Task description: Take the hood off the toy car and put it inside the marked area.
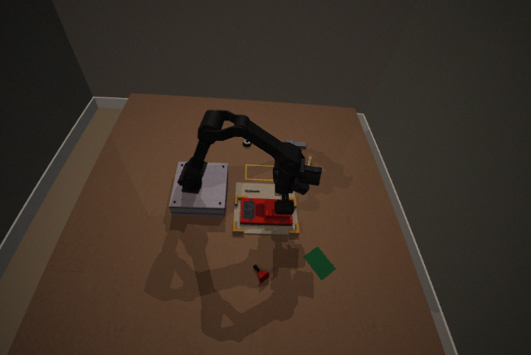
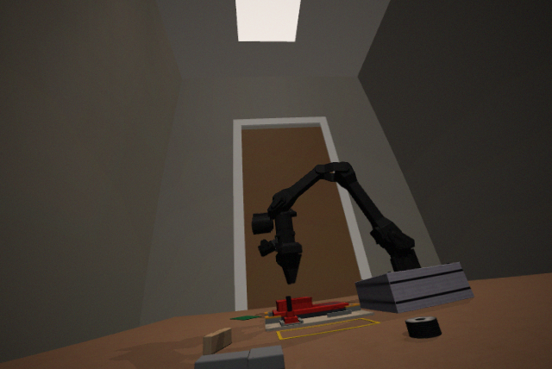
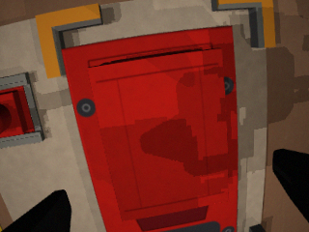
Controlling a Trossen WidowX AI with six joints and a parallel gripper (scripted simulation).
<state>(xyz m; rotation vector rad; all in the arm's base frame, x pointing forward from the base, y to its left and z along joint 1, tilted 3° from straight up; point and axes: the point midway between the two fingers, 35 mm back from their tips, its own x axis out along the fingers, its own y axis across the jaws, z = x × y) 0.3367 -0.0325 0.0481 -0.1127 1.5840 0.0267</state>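
Now: gripper tip 5 cm above the red hood. The rest, counted from my gripper tip: wooden block: 14 cm ahead, 27 cm to the left, 8 cm below; then black ring: 16 cm behind, 36 cm to the left, 8 cm below; then green card: 17 cm ahead, 18 cm to the right, 9 cm below.
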